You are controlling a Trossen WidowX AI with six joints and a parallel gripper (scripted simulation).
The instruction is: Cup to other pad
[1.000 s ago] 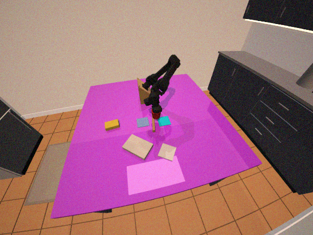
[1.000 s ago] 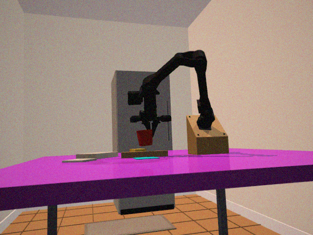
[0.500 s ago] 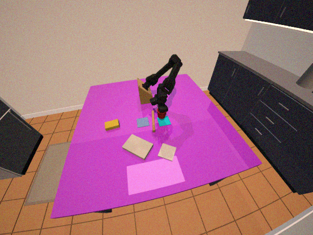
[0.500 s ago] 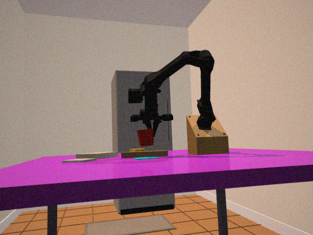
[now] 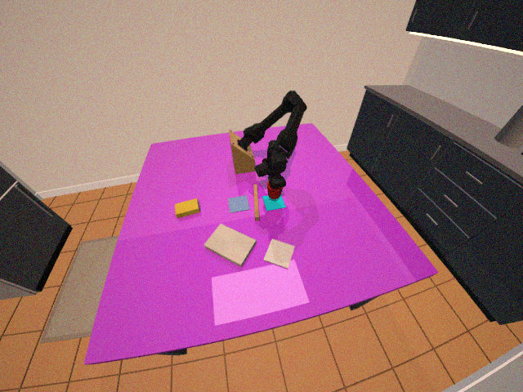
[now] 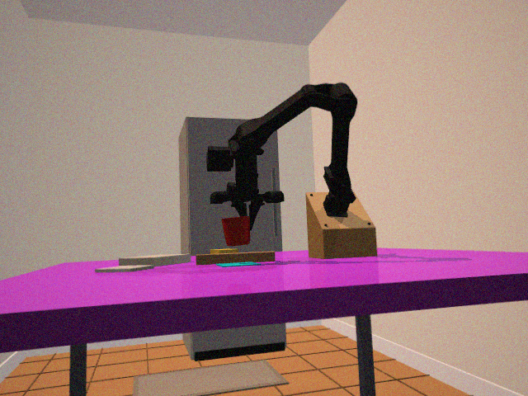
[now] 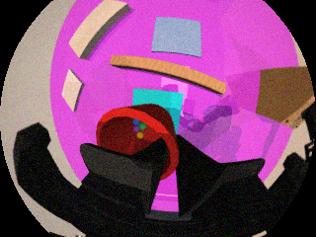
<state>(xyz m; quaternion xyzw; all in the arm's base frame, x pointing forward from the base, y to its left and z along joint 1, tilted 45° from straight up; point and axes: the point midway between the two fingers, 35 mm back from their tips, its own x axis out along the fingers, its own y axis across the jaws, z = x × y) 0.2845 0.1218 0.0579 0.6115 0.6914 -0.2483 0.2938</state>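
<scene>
Right now my gripper tip is 8 cm to the left of the wooden bar, 8 cm above it and 2 cm short of it. Round my gripper tip: red cup: 3 cm ahead; then yellow block: 42 cm to the right, 7 cm below, 3 cm ahead; then blue-grey pad: 17 cm to the right, 10 cm below, 2 cm ahead.
</scene>
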